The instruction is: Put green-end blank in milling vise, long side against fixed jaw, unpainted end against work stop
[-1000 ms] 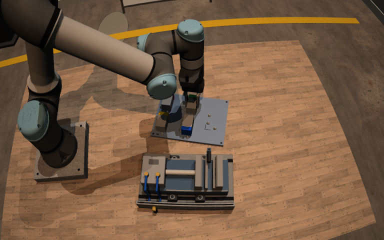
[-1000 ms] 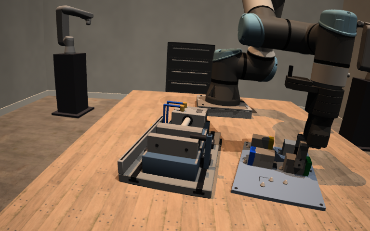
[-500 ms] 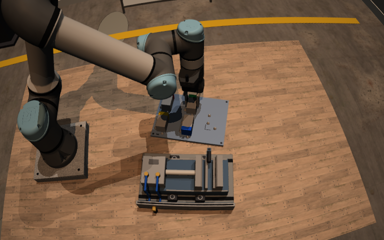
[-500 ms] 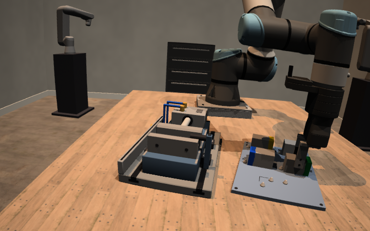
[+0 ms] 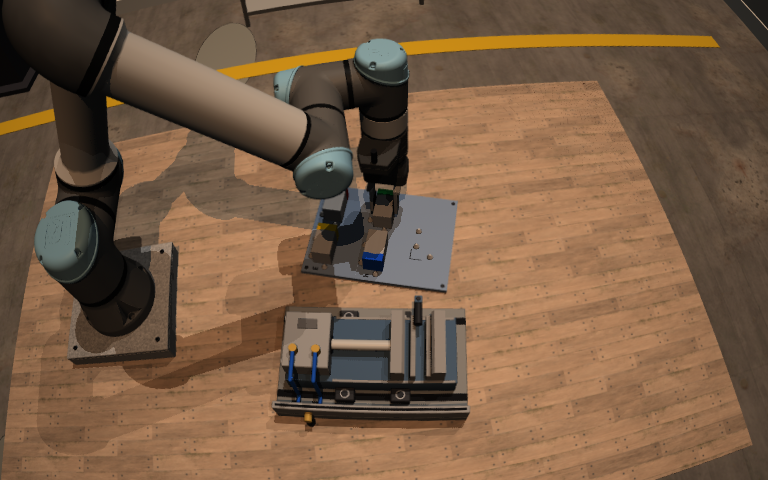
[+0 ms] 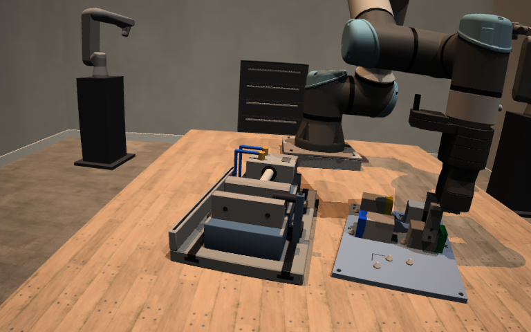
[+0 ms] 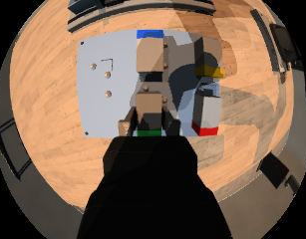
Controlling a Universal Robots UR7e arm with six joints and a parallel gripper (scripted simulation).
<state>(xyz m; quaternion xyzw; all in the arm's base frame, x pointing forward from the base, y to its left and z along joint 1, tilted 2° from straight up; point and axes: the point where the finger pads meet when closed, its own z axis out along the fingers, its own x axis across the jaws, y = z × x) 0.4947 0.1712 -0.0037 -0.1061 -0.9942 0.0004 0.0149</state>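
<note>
Now: the grey plate 1 cm behind my hand, 4 cm to the right of it and 4 cm below it. Round my hand: red-ended blank: 9 cm behind, 2 cm to the left, 2 cm below; blue-ended blank: 2 cm behind, 9 cm to the right, 2 cm below; green-ended blank: 2 cm below.
</note>
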